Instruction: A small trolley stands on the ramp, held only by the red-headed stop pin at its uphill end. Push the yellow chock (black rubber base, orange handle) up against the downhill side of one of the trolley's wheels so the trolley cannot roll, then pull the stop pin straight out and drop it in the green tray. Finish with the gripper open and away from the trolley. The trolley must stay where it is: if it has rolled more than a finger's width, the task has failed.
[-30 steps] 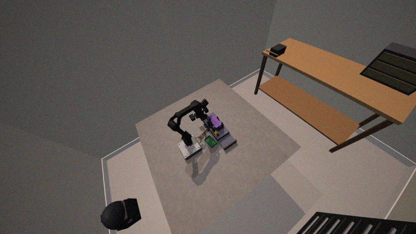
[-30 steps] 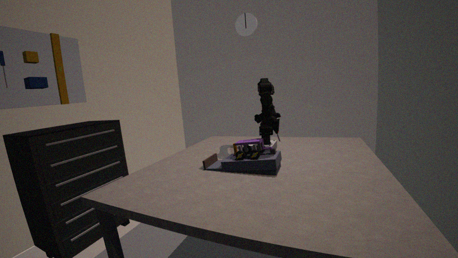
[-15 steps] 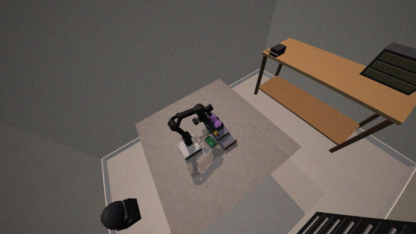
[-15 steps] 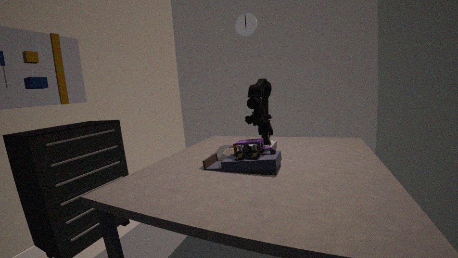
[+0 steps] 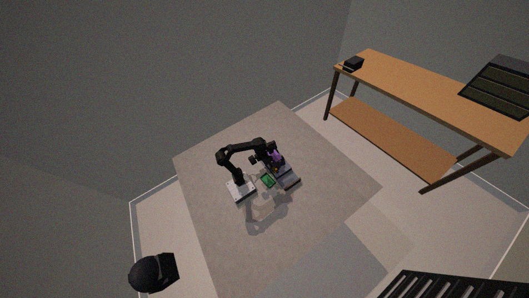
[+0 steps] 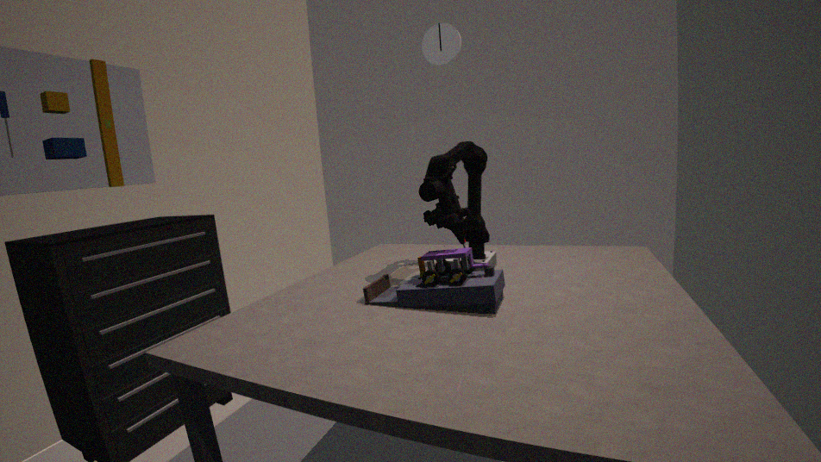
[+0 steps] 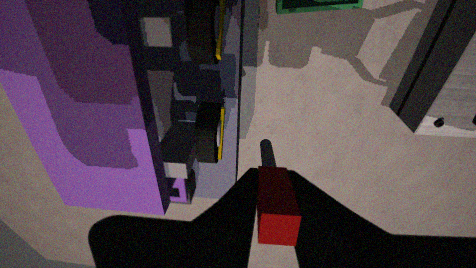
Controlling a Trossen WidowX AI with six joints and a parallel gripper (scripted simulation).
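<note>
My gripper tip is now 170 mm above the green tray, 110 mm to the left of it and 60 mm past it. Also, from my gripper tip: purple trolley (90 mm ahead, 50 mm below, 40 mm to the right); yellow chock (110 mm to the right, 80 mm below, 30 mm ahead); red-headed stop pin (right at my gripper tip).
</note>
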